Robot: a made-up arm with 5 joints. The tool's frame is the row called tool.
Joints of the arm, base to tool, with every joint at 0 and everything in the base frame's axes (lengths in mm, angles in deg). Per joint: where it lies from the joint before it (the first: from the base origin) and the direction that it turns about. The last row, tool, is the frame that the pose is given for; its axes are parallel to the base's.
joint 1: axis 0 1 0 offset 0 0 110.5
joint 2: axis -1 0 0 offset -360.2 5.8 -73.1
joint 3: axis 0 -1 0 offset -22.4 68.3 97.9
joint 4: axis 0 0 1 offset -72.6 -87 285.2
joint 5: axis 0 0 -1 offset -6.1 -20.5 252.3
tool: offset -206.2 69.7 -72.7
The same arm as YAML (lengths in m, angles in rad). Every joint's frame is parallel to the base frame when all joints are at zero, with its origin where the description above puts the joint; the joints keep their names.
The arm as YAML. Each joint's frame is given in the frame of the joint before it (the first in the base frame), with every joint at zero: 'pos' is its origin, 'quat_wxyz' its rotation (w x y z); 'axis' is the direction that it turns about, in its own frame. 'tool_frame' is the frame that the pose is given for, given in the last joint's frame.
length_unit: m
angle_unit: rad
joints:
  - joint: joint 1
    pos: [0.0, 0.0, 0.1105]
    quat_wxyz: [1.0, 0.0, 0.0, 0.0]
    axis: "+y"
  - joint: joint 2
    pos: [-0.3602, 0.0058, -0.0731]
    quat_wxyz: [1.0, 0.0, 0.0, 0.0]
    axis: "-x"
  - joint: joint 3
    pos: [-0.0224, 0.0683, 0.0979]
    quat_wxyz: [1.0, 0.0, 0.0, 0.0]
    axis: "-y"
  - joint: joint 4
    pos: [-0.0726, -0.087, 0.2852]
    quat_wxyz: [1.0, 0.0, 0.0, 0.0]
    axis: "+z"
  - joint: joint 5
    pos: [-0.0061, -0.0205, 0.2523]
    quat_wxyz: [1.0, 0.0, 0.0, 0.0]
    axis: "-z"
tool_frame:
  pos: [-0.2062, 0.0697, -0.0727]
  quat_wxyz: [1.0, 0.0, 0.0, 0.0]

